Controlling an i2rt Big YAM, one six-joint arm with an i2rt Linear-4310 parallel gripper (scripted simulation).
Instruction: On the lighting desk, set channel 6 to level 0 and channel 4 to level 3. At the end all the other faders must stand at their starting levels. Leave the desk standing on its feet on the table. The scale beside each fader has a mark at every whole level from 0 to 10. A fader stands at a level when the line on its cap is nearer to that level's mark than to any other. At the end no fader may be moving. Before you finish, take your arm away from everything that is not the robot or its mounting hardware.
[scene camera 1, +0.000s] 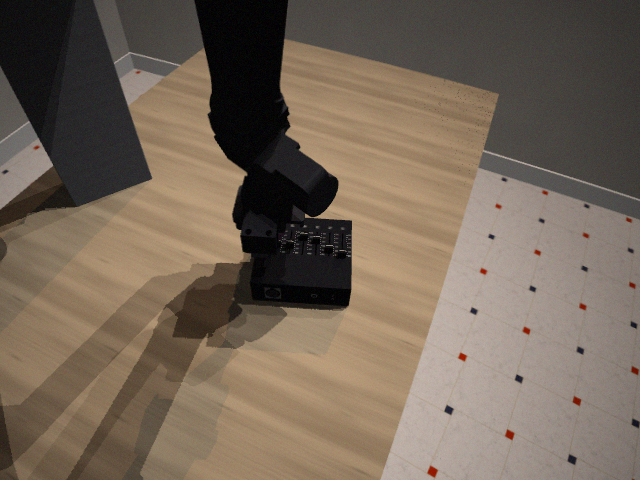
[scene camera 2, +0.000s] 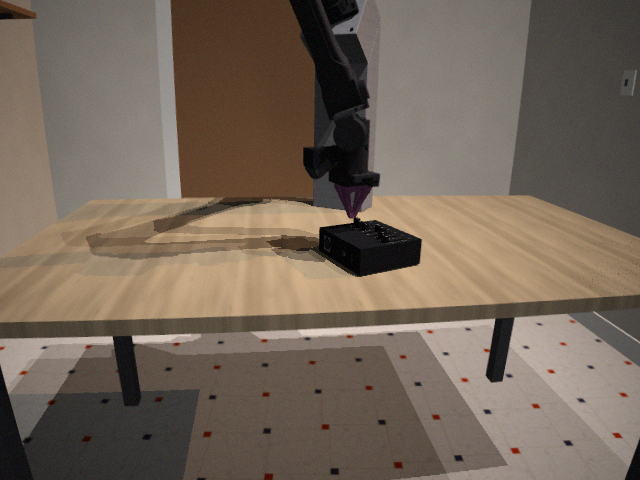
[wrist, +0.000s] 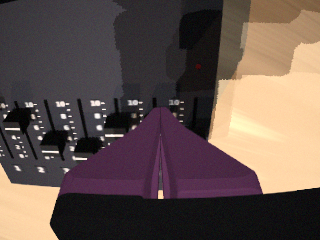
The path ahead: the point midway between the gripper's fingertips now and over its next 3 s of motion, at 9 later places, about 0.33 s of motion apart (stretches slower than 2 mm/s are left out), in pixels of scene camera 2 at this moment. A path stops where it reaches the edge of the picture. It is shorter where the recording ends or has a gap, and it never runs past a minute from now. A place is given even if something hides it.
My gripper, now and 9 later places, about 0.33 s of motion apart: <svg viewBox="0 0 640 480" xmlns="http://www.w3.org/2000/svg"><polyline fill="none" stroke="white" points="351,218 353,219 353,219 353,220 353,222 353,223 354,223 356,223 358,223 359,223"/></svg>
